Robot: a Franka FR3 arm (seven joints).
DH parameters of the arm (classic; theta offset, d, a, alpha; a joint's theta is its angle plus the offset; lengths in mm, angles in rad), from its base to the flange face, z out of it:
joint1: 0 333 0 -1.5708
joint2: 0 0 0 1.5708
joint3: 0 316 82.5 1.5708
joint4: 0 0 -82.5 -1.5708
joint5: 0 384 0 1.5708
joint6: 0 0 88 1.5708
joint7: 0 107 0 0
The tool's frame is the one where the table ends.
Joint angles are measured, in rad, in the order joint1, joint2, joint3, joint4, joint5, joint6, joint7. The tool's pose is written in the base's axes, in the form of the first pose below.
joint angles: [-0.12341 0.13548 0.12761 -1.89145 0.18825 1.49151 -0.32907]
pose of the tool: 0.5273 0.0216 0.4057 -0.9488 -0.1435 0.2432 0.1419
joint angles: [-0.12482 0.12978 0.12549 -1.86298 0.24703 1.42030 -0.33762]
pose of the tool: 0.5242 0.0275 0.4203 -0.9400 -0.1455 0.2540 0.1750
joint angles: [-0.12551 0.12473 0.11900 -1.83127 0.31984 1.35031 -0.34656]
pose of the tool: 0.5220 0.0335 0.4372 -0.9296 -0.1481 0.2603 0.2149
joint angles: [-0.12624 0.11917 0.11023 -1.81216 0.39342 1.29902 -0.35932]
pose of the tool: 0.5197 0.0383 0.4504 -0.9184 -0.1521 0.2616 0.2548
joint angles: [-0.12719 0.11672 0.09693 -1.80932 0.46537 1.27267 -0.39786]
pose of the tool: 0.5185 0.0401 0.4563 -0.9058 -0.1632 0.2548 0.2967
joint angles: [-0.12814 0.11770 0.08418 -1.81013 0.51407 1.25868 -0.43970]
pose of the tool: 0.5183 0.0391 0.4581 -0.8954 -0.1751 0.2461 0.3272
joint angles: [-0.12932 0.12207 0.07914 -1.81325 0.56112 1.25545 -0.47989]
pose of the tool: 0.5195 0.0412 0.4576 -0.8850 -0.1875 0.2353 0.3553
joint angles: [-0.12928 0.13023 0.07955 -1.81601 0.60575 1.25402 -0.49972]
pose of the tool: 0.5211 0.0460 0.4554 -0.8754 -0.1929 0.2293 0.3793
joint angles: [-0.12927 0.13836 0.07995 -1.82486 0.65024 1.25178 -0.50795]
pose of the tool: 0.5217 0.0509 0.4509 -0.8657 -0.1916 0.2279 0.4024
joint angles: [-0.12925 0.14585 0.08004 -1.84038 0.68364 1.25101 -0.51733]
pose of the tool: 0.5207 0.0544 0.4435 -0.8567 -0.1895 0.2298 0.4211
